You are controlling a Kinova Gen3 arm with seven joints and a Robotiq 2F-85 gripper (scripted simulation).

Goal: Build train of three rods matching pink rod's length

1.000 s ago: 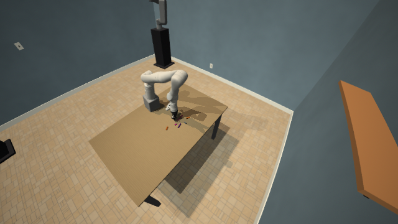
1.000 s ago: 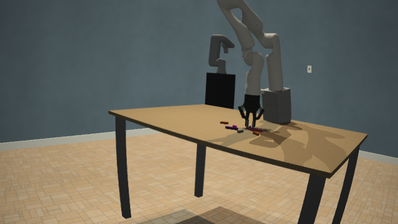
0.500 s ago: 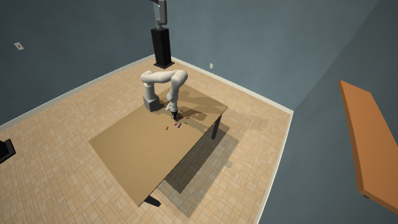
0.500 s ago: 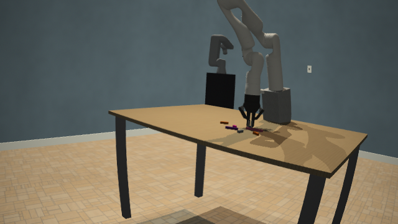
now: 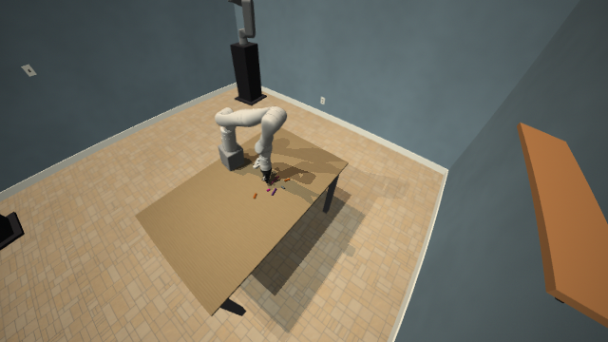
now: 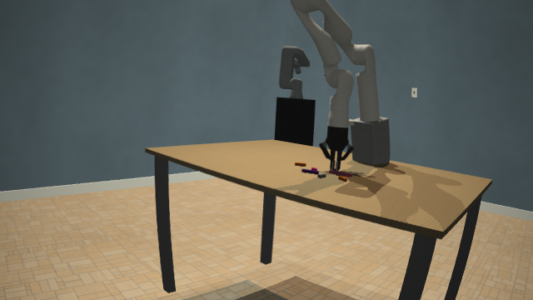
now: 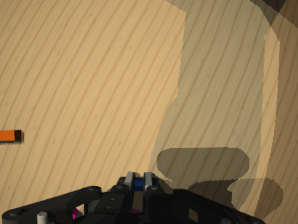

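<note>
Right now the pink rod is 40 mm to the left of my hand, 30 mm ahead of it and 10 mm below it. From my hand the other things lie so: purple rod: 90 mm ahead, 50 mm to the right, 10 mm below; then magenta rod: 60 mm to the right, 50 mm ahead, 10 mm below; then blue rod: 10 mm below.
</note>
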